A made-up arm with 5 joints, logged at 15 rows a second.
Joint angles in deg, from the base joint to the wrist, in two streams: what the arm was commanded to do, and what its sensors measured. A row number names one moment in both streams.
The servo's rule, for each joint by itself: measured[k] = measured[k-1] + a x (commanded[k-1-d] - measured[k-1]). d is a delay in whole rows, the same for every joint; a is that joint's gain. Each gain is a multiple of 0.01, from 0.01 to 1. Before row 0 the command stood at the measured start. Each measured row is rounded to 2 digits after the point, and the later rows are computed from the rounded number. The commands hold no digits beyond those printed.
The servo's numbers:
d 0
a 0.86 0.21 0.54 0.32 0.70
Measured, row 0:
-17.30, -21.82, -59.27, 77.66, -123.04
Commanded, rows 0 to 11:
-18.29, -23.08, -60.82, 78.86, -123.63
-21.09, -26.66, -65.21, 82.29, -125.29
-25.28, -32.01, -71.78, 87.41, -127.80
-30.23, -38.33, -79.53, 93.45, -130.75
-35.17, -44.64, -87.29, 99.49, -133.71
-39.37, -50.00, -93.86, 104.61, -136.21
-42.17, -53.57, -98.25, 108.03, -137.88
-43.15, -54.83, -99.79, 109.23, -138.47
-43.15, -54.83, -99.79, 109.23, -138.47
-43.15, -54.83, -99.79, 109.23, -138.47
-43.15, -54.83, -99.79, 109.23, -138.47
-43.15, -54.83, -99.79, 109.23, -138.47
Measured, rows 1 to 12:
-18.15, -22.08, -60.11, 78.04, -123.45
-20.68, -23.04, -62.86, 79.40, -124.74
-24.64, -24.92, -67.68, 81.96, -126.88
-29.45, -27.74, -74.08, 85.64, -129.59
-34.37, -31.29, -81.21, 90.07, -132.47
-38.67, -35.22, -88.04, 94.72, -135.09
-41.68, -39.07, -93.55, 98.98, -137.04
-42.94, -42.38, -96.92, 102.26, -138.04
-43.12, -44.99, -98.47, 104.49, -138.34
-43.15, -47.06, -99.18, 106.01, -138.43
-43.15, -48.69, -99.51, 107.04, -138.46
-43.15, -49.98, -99.66, 107.74, -138.47

